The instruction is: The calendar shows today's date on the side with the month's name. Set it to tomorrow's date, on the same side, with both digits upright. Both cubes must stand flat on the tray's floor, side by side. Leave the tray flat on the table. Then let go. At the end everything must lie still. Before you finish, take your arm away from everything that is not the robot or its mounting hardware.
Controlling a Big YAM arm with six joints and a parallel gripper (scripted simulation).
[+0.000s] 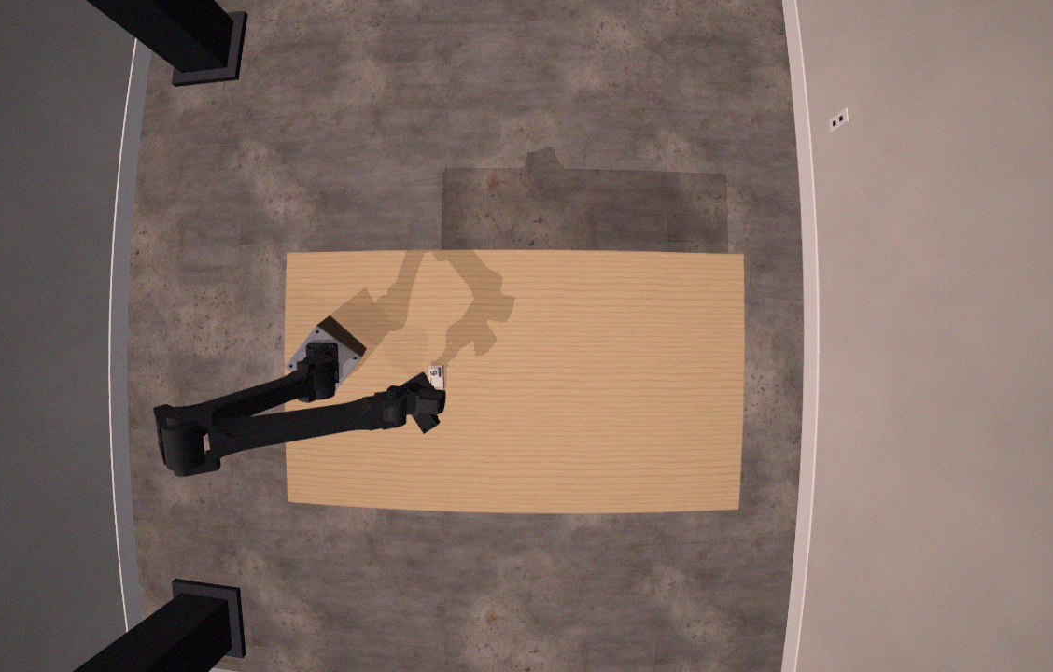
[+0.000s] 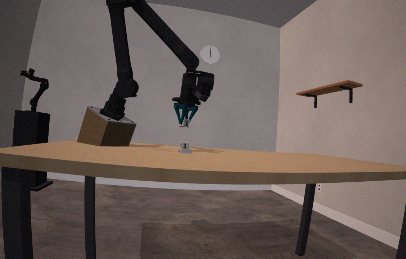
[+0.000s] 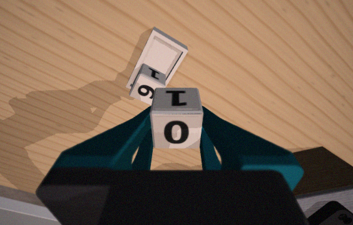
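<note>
Now: hand right at the cube. The rest, counted from my hand: white tray: 10 mm ahead, 20 mm to the left, 110 mm below.
</note>
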